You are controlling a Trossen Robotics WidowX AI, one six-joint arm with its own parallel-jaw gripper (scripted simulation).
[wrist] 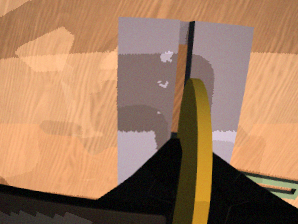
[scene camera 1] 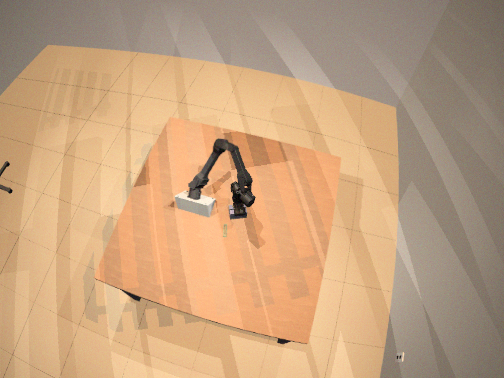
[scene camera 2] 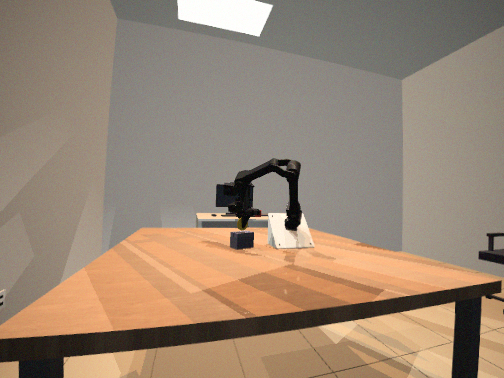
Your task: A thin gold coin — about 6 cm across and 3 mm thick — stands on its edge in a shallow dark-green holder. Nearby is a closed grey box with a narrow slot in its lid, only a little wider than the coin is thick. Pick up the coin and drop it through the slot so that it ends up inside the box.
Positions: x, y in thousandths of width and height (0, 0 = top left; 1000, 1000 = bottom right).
Scene:
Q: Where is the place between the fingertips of my gripper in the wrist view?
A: At 609, 663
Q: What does my gripper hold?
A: A gold coin.

